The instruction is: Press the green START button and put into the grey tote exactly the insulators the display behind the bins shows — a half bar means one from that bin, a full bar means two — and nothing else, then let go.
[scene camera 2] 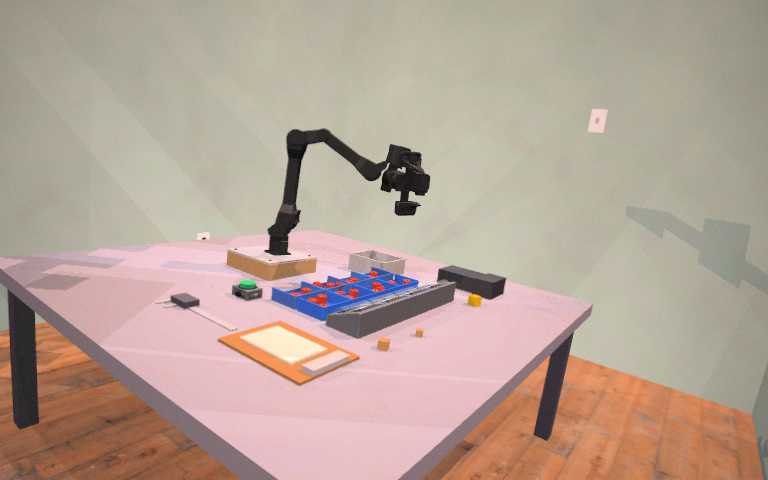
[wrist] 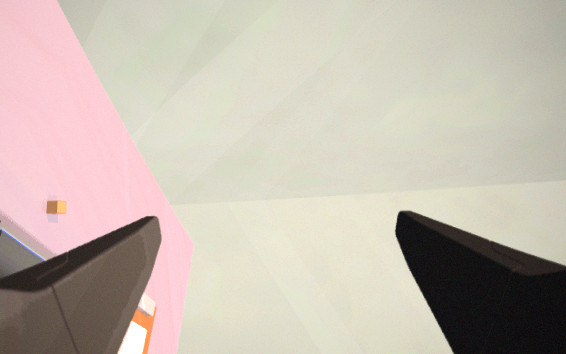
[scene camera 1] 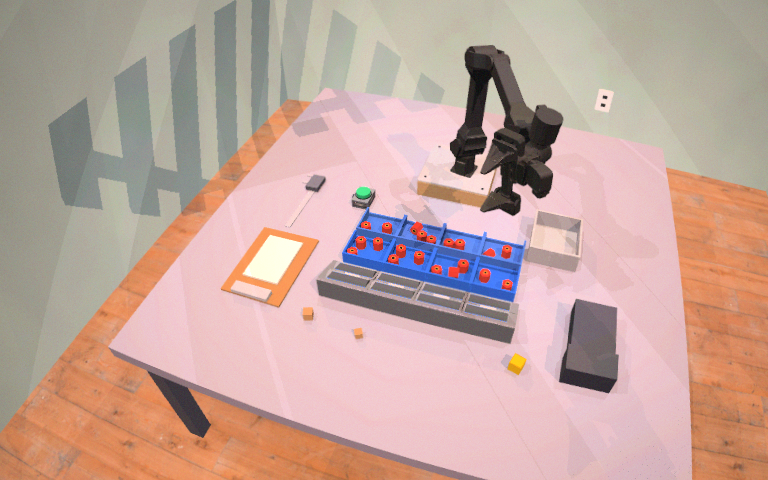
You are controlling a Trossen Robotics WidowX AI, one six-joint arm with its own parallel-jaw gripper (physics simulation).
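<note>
My gripper (scene camera 1: 483,190) (scene camera 2: 417,188) (wrist: 280,225) is open and empty, raised above the table in front of the arm's base, left of the tote in scene camera 1. The green START button (scene camera 1: 363,193) (scene camera 2: 247,284) stands on a dark box behind the bins' left end. The blue bins (scene camera 1: 419,274) (scene camera 2: 317,310) form two rows, with red insulators (scene camera 1: 484,275) (scene camera 2: 321,298) in them, some upright and some tipped. The grey display (scene camera 1: 419,312) (scene camera 2: 390,314) lies along the bins; its four windows show no readable bars. The grey tote (scene camera 1: 552,258) (scene camera 2: 362,263) shows no insulator inside.
A dark stepped block (scene camera 1: 591,339) (scene camera 2: 470,281) and a yellow cube (scene camera 1: 516,363) (scene camera 2: 474,300) stand to the right in scene camera 1. An orange clipboard (scene camera 1: 305,254) (scene camera 2: 229,339), a caliper-like tool (scene camera 1: 315,182) (scene camera 2: 185,300) and two small orange cubes (scene camera 1: 307,313) (scene camera 2: 383,343) lie left and front.
</note>
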